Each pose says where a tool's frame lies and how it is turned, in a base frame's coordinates. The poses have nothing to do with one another.
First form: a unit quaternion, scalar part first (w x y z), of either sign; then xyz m.
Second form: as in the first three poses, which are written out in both.
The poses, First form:
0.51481 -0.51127 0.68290 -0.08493 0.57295 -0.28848 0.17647
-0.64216 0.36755 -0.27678 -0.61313 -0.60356 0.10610 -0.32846
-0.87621 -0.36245 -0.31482 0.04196 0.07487 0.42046 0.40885
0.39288 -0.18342 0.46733 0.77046 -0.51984 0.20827 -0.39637
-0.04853 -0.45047 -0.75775 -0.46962 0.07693 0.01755 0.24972
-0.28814 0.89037 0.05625 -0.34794 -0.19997 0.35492 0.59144
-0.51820 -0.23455 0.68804 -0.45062 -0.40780 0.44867 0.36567
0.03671 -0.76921 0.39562 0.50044 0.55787 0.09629 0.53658
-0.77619 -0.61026 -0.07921 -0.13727 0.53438 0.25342 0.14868
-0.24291 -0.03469 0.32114 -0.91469 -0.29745 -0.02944 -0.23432
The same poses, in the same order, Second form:
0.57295 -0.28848 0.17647 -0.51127 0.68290 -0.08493 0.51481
-0.60356 0.10610 -0.32846 -0.36755 0.27678 0.61313 0.64216
0.07487 0.42046 0.40885 0.36245 0.31482 -0.04196 0.87621
-0.51984 0.20827 -0.39637 -0.18342 0.46733 0.77046 0.39288
0.07693 0.01755 0.24972 0.45047 0.75775 0.46962 0.04853
-0.19997 0.35492 0.59144 -0.89037 -0.05625 0.34794 0.28814
-0.40780 0.44867 0.36567 0.23455 -0.68804 0.45062 0.51820
0.55787 0.09629 0.53658 -0.76921 0.39562 0.50044 0.03671
0.53438 0.25342 0.14868 0.61026 0.07921 0.13727 0.77619
-0.29745 -0.02944 -0.23432 0.03469 -0.32114 0.91469 0.24291

